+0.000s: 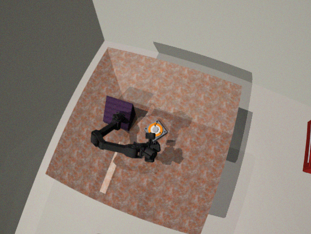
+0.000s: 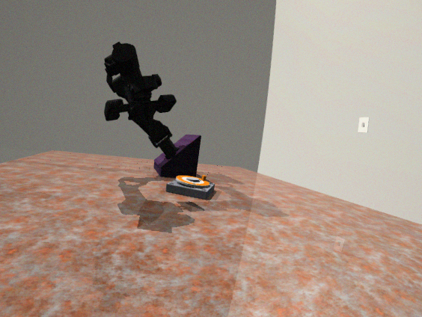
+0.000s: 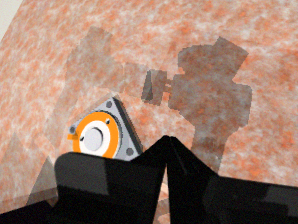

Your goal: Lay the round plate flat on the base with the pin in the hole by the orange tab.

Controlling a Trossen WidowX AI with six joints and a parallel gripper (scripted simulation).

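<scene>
The grey square base lies 60 mm behind my gripper tip, 150 mm to the left of it and 140 mm below it.
</scene>
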